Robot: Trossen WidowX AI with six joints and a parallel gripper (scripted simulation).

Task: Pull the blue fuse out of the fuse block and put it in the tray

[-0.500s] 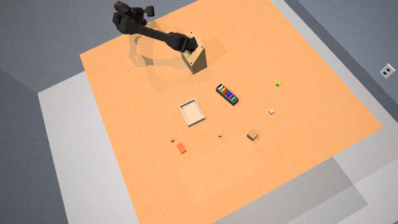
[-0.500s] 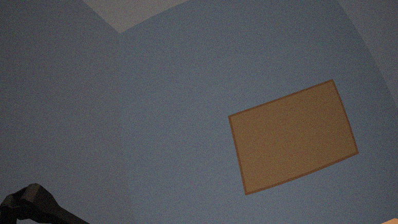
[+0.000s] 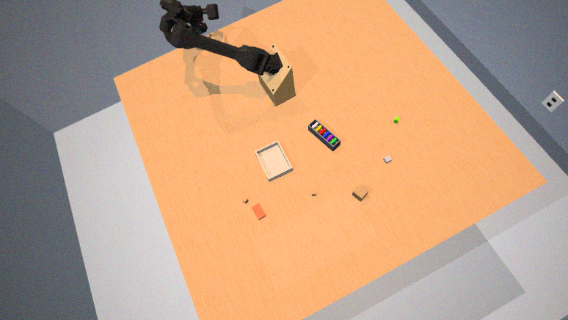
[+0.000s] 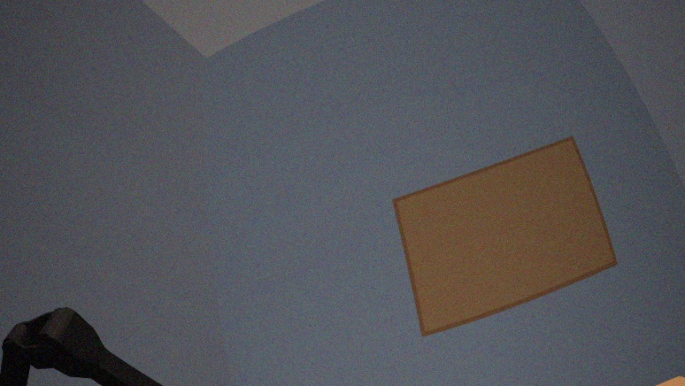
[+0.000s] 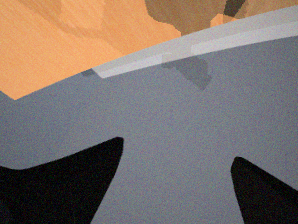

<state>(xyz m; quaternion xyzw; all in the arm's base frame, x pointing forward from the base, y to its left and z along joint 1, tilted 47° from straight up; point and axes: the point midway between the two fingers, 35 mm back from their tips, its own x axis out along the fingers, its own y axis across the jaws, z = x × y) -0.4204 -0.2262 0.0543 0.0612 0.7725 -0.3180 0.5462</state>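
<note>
Now: gripper tip 760 mm short of the blue fuse, 270 mm to the right of it and 60 mm above it. Also, from my gripper tip: white tray (780 mm ahead, 40 mm to the left, 80 mm below); orange-red flat piece (940 mm ahead, 80 mm to the right, 80 mm below); grey cube (930 mm ahead, 450 mm to the left, 80 mm below).
</note>
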